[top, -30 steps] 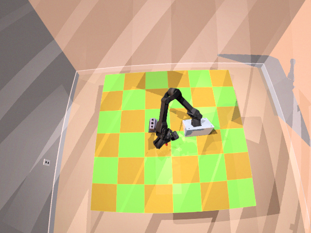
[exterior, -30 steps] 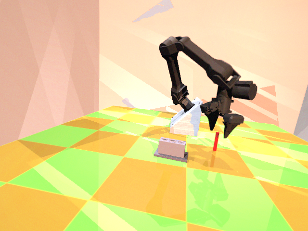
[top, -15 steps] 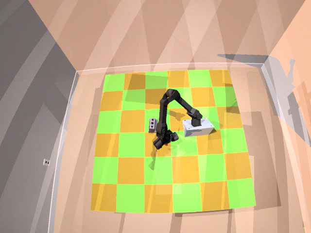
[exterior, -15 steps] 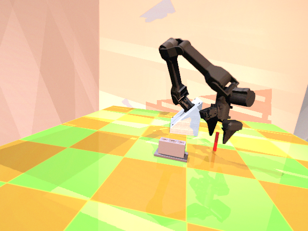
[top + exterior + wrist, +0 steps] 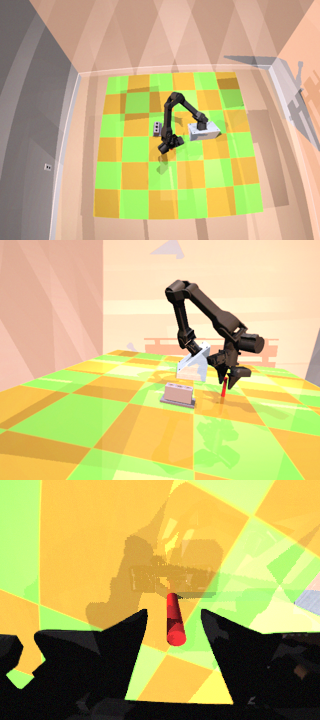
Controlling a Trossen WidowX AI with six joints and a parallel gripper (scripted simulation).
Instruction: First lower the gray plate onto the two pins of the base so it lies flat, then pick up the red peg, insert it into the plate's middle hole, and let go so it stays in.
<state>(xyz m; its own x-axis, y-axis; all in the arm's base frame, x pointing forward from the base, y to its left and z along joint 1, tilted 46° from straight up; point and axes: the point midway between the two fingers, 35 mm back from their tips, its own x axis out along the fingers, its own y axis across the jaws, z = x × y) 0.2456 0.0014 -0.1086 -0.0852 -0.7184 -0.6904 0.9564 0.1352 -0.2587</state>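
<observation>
The gray plate is 8 cm ahead of my gripper tip and 19 cm to the right of it. From my gripper tip the other things lie so: base 8 cm ahead, 19 cm to the right, 3 cm below; then red peg right at my gripper tip.
</observation>
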